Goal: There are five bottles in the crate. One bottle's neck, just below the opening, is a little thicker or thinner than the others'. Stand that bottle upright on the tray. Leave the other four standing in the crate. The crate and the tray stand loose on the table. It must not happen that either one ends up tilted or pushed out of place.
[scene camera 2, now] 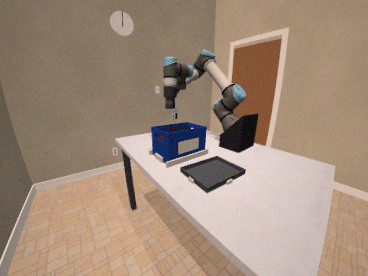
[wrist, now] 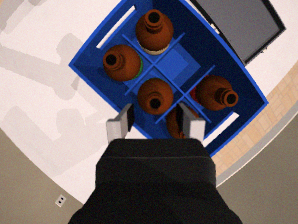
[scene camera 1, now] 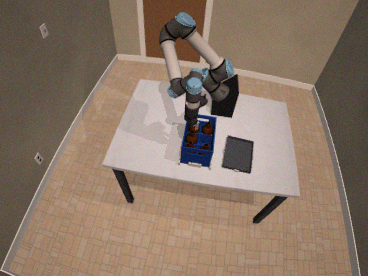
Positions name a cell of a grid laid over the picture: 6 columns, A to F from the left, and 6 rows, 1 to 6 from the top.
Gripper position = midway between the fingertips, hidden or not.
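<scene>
Through the wrist view I can see my gripper (wrist: D4), along with a blue crate (wrist: E2). Scene camera 2 gives me a dark tray (scene camera 2: D4). In scene camera 1 I find the same dark tray (scene camera 1: D4).
</scene>
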